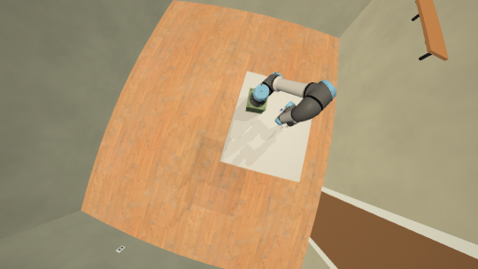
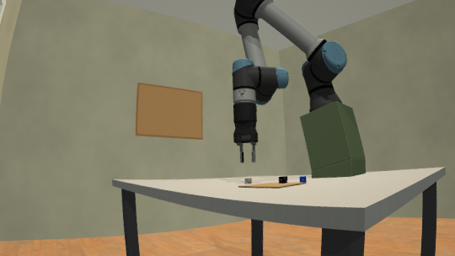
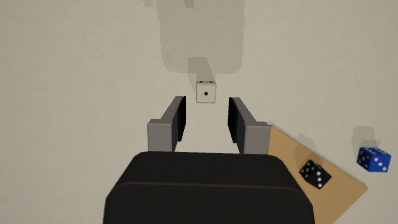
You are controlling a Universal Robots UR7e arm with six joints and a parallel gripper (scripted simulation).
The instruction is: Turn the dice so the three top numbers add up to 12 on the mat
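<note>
The white die is 80 mm below my hand. From my hand the other things lie so: blue die: 170 mm to the left, 90 mm behind, 80 mm below; black die: 150 mm to the left, 80 mm below, 30 mm behind; tan mat: 160 mm to the left, 90 mm below, 20 mm ahead.
</note>
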